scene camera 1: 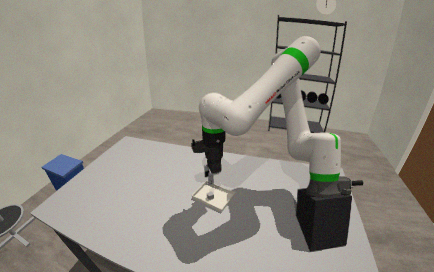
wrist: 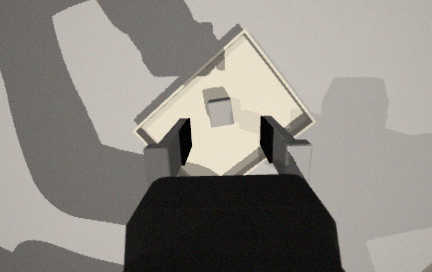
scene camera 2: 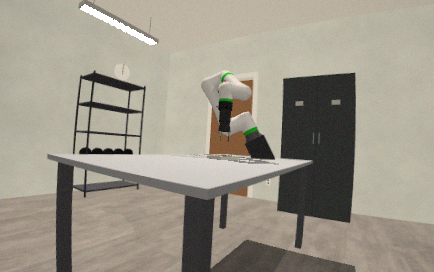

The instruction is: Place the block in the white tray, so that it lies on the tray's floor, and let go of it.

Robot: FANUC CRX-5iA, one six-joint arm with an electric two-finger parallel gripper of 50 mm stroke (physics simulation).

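The small grey block lies on the floor of the white tray, inside its walls and apart from them. The tray lies flat on the table and looks turned at an angle in the wrist view. My gripper is open and empty, with its fingers wide apart. It hangs above the tray, clear of the block. The block cannot be made out in scene camera 2.
The light grey table carries the arm's black base block to the right of the tray. The arm's shadow falls over the table around the tray. A blue bin, a shelf rack and a dark cabinet stand away from the table.
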